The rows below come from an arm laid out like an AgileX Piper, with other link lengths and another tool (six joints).
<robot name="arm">
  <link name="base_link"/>
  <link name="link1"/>
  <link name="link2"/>
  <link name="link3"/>
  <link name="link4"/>
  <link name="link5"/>
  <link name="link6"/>
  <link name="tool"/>
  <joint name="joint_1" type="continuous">
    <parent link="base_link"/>
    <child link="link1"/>
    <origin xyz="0 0 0.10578" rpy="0 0 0"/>
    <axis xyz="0 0 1"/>
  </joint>
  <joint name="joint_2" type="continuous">
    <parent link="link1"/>
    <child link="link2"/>
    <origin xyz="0 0 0" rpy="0 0 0"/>
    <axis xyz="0 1 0"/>
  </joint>
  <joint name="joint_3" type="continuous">
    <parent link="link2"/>
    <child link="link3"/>
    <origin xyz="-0.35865 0 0.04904" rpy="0 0 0"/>
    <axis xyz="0 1 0"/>
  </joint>
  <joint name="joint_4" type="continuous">
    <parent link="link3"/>
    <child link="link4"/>
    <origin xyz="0.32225 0 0.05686" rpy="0 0 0"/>
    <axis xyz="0.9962 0 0.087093"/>
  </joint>
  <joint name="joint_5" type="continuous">
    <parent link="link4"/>
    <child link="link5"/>
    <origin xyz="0 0 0" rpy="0 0 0"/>
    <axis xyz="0 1 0"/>
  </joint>
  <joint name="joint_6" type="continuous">
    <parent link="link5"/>
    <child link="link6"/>
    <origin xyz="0.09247 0 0.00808" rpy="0 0 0"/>
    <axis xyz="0.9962 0 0.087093"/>
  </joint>
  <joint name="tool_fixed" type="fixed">
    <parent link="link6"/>
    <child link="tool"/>
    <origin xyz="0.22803 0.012 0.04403" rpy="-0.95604 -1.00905 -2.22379"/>
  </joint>
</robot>
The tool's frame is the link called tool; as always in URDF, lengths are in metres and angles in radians. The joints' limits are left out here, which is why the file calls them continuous.
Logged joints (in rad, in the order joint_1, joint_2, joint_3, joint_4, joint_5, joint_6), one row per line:
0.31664, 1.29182, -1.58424, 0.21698, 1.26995, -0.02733
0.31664, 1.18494, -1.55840, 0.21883, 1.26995, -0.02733
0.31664, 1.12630, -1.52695, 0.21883, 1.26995, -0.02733
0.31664, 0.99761, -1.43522, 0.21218, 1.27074, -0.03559
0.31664, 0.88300, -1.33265, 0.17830, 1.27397, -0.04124
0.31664, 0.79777, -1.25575, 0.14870, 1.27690, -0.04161
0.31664, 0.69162, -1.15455, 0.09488, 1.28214, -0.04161
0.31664, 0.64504, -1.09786, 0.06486, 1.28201, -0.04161
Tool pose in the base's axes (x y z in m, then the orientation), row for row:
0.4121, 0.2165, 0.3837, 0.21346, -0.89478, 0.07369, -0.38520
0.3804, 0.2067, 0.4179, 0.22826, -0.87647, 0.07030, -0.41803
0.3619, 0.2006, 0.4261, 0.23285, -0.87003, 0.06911, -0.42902
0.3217, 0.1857, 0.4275, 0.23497, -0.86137, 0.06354, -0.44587
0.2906, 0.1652, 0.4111, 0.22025, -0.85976, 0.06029, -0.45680
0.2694, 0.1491, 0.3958, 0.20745, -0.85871, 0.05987, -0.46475
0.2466, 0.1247, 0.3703, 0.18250, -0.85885, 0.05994, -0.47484
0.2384, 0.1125, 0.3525, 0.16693, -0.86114, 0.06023, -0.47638
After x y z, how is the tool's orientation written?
As a quaternion, w x y z.
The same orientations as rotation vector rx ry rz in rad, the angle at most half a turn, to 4 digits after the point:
-2.4833, 0.2045, -1.0691
-2.4136, 0.1936, -1.1511
-2.3900, 0.1899, -1.1786
-2.3636, 0.1744, -1.2235
-2.3775, 0.1667, -1.2632
-2.3908, 0.1667, -1.2940
-2.4236, 0.1691, -1.3400
-2.4509, 0.1714, -1.3558

